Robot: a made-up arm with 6 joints. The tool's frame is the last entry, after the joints.
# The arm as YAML. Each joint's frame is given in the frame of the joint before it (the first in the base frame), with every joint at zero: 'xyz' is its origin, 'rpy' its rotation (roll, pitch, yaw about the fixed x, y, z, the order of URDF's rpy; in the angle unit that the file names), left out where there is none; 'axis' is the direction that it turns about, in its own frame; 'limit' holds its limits. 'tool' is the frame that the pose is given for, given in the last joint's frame.
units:
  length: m
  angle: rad
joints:
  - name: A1
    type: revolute
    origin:
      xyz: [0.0, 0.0, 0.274]
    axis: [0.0, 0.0, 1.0]
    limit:
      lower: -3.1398
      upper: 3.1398
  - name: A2
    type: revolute
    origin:
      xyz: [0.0, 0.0, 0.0]
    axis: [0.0, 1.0, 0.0]
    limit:
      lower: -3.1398
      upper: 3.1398
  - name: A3
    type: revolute
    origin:
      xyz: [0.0, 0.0, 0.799]
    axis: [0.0, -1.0, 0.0]
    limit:
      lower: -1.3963
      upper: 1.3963
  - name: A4
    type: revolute
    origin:
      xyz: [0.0, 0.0, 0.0]
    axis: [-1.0, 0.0, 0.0]
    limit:
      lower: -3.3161
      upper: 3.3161
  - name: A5
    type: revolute
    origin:
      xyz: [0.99, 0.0, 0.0]
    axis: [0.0, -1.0, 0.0]
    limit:
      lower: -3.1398
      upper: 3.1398
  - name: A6
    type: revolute
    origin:
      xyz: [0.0, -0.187, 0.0]
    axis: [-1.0, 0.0, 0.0]
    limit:
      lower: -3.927
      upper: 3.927
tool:
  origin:
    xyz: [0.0, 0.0, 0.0]
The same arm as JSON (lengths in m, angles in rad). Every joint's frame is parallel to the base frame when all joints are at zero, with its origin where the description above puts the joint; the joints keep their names.
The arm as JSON. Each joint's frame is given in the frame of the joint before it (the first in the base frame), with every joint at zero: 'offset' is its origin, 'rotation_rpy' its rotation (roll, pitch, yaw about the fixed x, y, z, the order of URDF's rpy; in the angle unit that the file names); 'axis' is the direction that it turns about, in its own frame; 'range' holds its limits. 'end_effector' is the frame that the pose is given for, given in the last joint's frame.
{
  "length_unit": "m",
  "angle_unit": "rad",
  "chain": [
    {
      "id": "A1",
      "offset": [
        0.0,
        0.0,
        0.274
      ],
      "rotation_rpy": [
        0.0,
        0.0,
        0.0
      ],
      "axis": [
        0.0,
        0.0,
        1.0
      ],
      "range": [
        -3.1398,
        3.1398
      ]
    },
    {
      "id": "A2",
      "offset": [
        0.0,
        0.0,
        0.0
      ],
      "rotation_rpy": [
        0.0,
        0.0,
        0.0
      ],
      "axis": [
        0.0,
        1.0,
        0.0
      ],
      "range": [
        -3.1398,
        3.1398
      ]
    },
    {
      "id": "A3",
      "offset": [
        0.0,
        0.0,
        0.799
      ],
      "rotation_rpy": [
        0.0,
        0.0,
        0.0
      ],
      "axis": [
        0.0,
        -1.0,
        0.0
      ],
      "range": [
        -1.3963,
        1.3963
      ]
    },
    {
      "id": "A4",
      "offset": [
        0.0,
        0.0,
        0.0
      ],
      "rotation_rpy": [
        0.0,
        0.0,
        0.0
      ],
      "axis": [
        -1.0,
        0.0,
        0.0
      ],
      "range": [
        -3.3161,
        3.3161
      ]
    },
    {
      "id": "A5",
      "offset": [
        0.99,
        0.0,
        0.0
      ],
      "rotation_rpy": [
        0.0,
        0.0,
        0.0
      ],
      "axis": [
        0.0,
        -1.0,
        0.0
      ],
      "range": [
        -3.1398,
        3.1398
      ]
    },
    {
      "id": "A6",
      "offset": [
        0.0,
        -0.187,
        0.0
      ],
      "rotation_rpy": [
        0.0,
        0.0,
        0.0
      ],
      "axis": [
        -1.0,
        0.0,
        0.0
      ],
      "range": [
        -3.927,
        3.927
      ]
    }
  ],
  "end_effector": {
    "offset": [
      0.0,
      0.0,
      0.0
    ],
    "rotation_rpy": [
      0.0,
      0.0,
      0.0
    ]
  }
}

